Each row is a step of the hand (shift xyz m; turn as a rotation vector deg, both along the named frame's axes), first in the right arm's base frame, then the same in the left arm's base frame.
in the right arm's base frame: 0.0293 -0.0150 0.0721 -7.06 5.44 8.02
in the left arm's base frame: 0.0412 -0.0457 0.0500 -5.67 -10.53 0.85
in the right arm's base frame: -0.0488 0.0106 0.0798 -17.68 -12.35 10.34
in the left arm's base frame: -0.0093 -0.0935 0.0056 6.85 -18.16 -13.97
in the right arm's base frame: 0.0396 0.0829 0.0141 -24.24 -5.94 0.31
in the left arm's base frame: -0.0563 0.0092 0.0734 -3.69 -13.12 -20.91
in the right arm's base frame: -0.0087 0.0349 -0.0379 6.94 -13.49 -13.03
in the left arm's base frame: -0.0434 0.0276 -0.0093 11.69 14.70 -6.88
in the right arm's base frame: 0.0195 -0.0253 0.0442 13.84 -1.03 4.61
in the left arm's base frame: 0.0403 -0.0272 0.0247 7.18 3.42 12.27
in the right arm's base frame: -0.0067 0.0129 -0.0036 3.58 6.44 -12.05
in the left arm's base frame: -0.0149 -0.0005 -0.0011 -7.23 12.13 -0.18
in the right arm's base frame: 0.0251 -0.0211 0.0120 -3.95 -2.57 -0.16
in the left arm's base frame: 0.0311 0.0031 0.0155 0.79 -1.96 -4.21
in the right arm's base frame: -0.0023 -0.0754 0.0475 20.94 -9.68 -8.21
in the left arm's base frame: 0.0778 -0.0417 -0.0124 14.64 18.04 7.75
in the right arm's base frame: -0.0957 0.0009 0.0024 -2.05 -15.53 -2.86
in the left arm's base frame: -0.0361 -0.0527 -0.0713 12.51 1.31 -9.77
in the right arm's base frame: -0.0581 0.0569 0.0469 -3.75 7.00 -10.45
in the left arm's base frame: -0.0620 -0.0704 0.0032 -10.11 6.89 -4.74
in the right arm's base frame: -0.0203 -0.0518 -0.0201 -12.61 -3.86 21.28
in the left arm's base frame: 0.0342 0.0062 -0.0479 3.67 -24.74 -1.16
